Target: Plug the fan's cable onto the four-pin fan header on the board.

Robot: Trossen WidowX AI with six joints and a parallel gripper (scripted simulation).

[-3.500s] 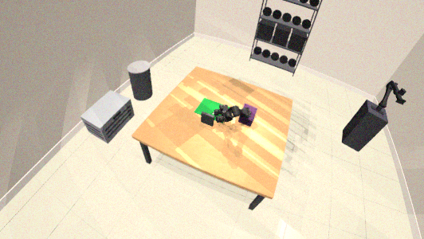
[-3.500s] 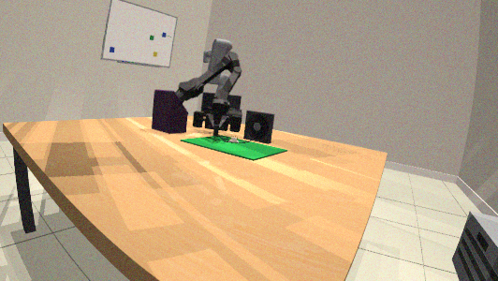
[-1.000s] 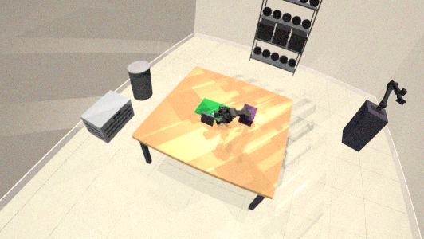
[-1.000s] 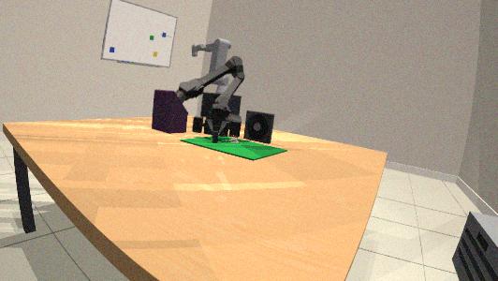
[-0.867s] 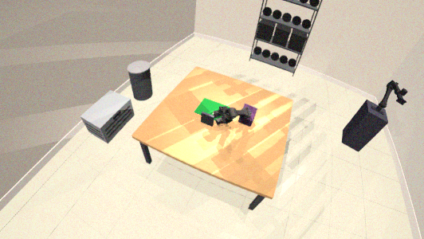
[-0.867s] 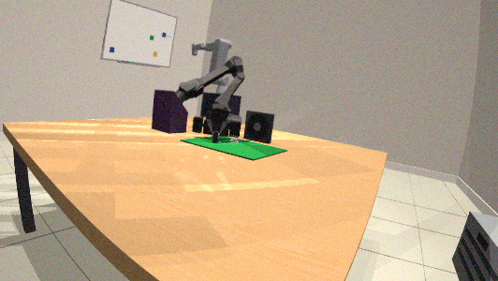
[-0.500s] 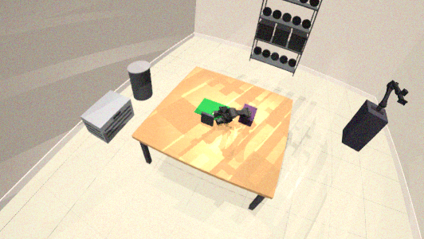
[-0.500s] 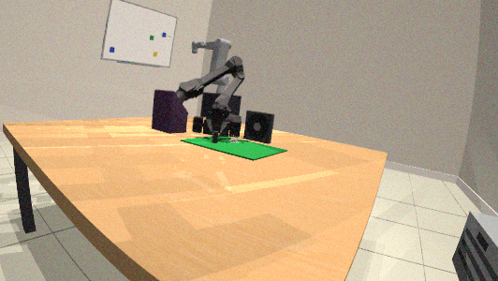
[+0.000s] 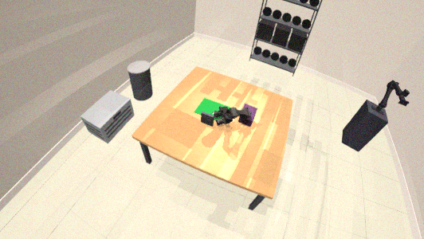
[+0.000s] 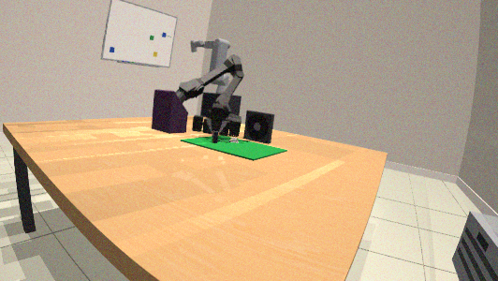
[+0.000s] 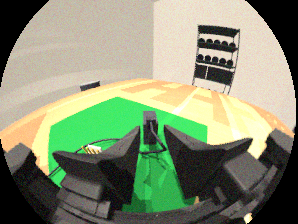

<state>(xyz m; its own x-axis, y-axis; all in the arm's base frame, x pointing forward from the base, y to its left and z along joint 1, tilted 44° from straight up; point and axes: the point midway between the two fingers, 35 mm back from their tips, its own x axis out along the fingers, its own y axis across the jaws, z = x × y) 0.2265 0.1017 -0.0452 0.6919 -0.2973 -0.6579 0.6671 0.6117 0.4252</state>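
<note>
Right now my gripper tip is 10 mm short of the dark fan plug, 10 mm to the left of it and 10 mm above it. Round my gripper tip: green board 70 mm ahead, 30 mm to the left, 50 mm below; then black square fan 20 mm ahead, 210 mm to the left, 20 mm above.
</note>
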